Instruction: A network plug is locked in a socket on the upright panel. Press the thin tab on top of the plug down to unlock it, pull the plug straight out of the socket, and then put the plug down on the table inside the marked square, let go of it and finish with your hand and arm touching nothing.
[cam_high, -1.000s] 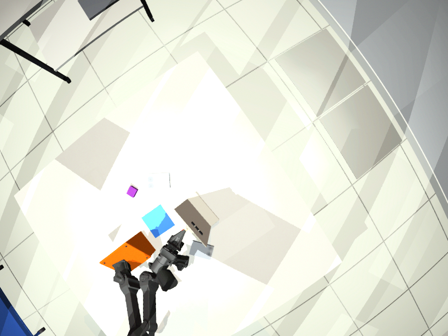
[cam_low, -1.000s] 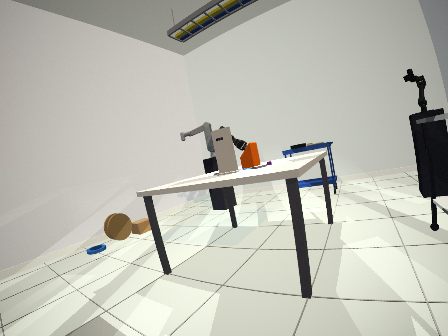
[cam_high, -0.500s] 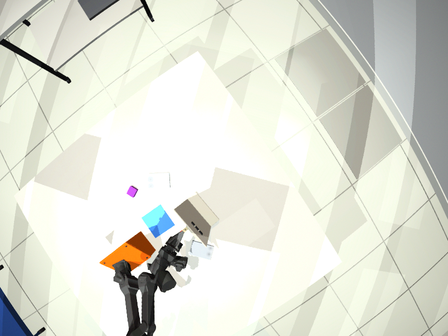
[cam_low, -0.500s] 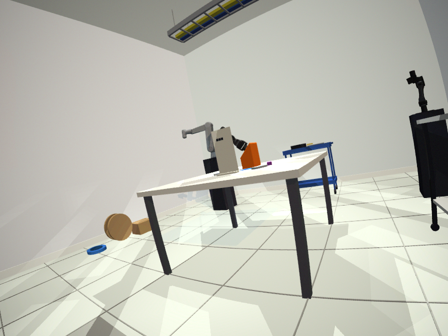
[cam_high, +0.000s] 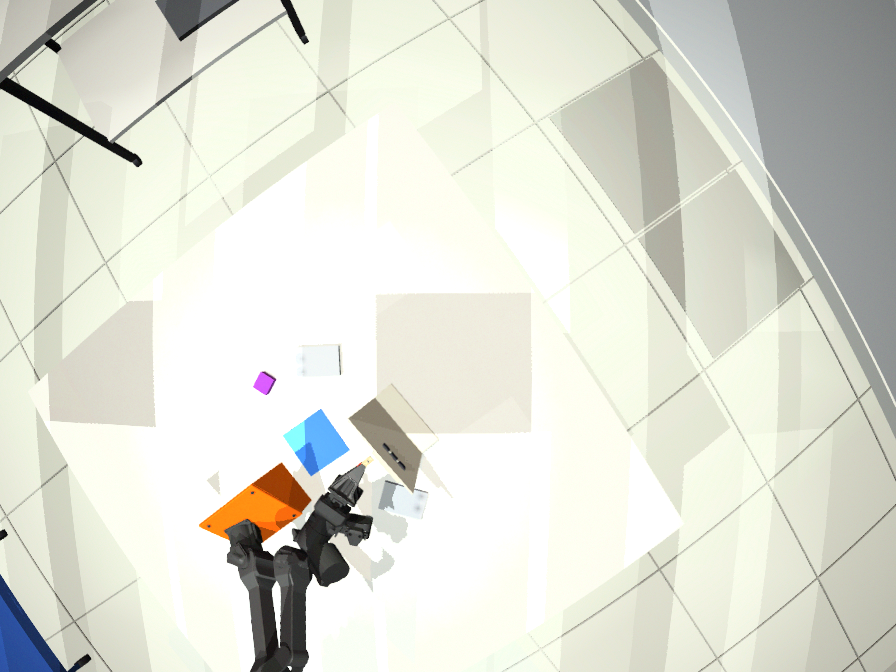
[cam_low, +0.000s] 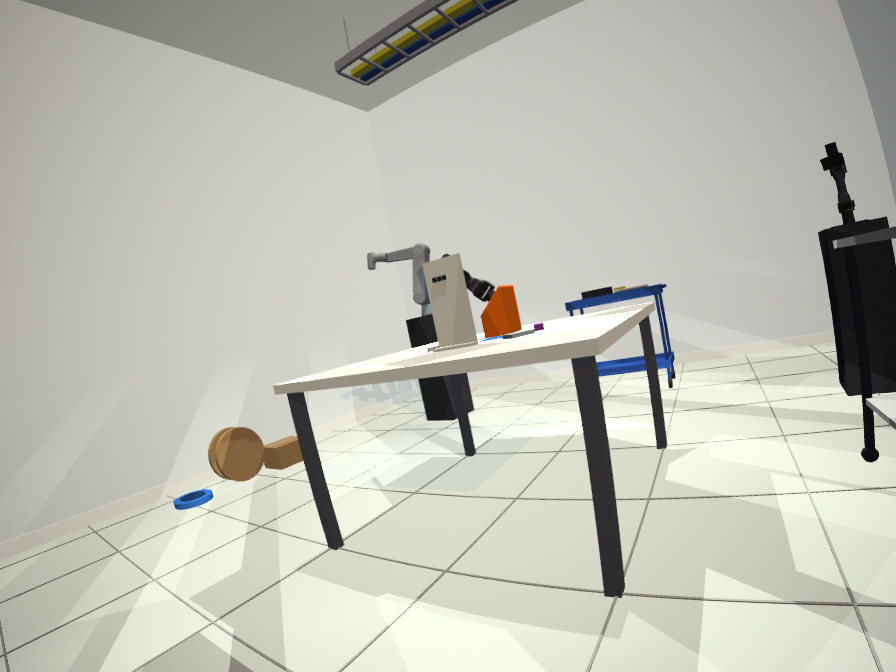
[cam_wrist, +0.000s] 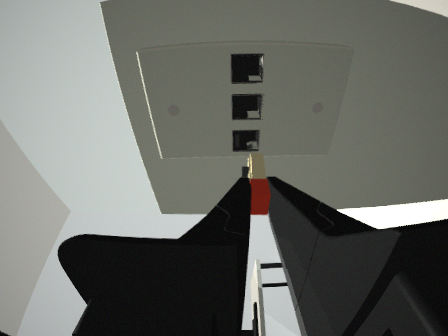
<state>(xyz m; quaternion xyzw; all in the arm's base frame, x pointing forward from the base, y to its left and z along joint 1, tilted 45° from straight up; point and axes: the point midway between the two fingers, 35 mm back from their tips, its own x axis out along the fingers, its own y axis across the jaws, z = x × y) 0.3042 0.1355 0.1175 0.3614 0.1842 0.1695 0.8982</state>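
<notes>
My gripper tip is now 150 mm past the blue marked square, 60 mm to the right of it and 280 mm above it. Round my gripper tip: upright beige panel (60 mm ahead, 110 mm below); network plug (right at my gripper tip).
</notes>
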